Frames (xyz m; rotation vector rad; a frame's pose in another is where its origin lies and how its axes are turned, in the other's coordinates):
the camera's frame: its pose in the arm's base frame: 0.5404 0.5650 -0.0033 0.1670 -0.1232 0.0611
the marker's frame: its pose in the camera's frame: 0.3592 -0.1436 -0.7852 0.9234 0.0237 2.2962
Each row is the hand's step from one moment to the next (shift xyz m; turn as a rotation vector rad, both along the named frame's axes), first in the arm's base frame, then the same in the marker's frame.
Working: the arm's base frame: its pose in the marker's frame: 0.8591 1.0505 0.2163 -0.8722 0.1979 -2.4365

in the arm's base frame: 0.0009 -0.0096 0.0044 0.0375 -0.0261 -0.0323
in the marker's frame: -0.0021 0.0078 0.0069 -0.0559 0.0006 0.0033
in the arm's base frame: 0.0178 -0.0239 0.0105 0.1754 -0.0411 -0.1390
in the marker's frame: -0.0154 0.0111 0.0252 -0.2181 -0.0650 -0.0001
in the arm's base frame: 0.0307 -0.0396 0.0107 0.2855 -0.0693 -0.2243
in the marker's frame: -0.0305 0.0174 0.0373 -0.3548 -0.1037 0.0021
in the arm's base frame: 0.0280 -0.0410 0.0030 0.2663 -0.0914 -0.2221
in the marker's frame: -0.0342 0.0197 0.0302 -0.3507 -0.0747 0.0001
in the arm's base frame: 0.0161 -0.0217 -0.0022 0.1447 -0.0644 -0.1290
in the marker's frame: -0.0213 0.0096 0.0137 -0.2023 -0.0285 -0.0019
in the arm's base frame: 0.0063 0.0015 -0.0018 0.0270 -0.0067 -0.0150
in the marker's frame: -0.0045 -0.0047 0.0016 -0.0297 -0.0094 0.0051
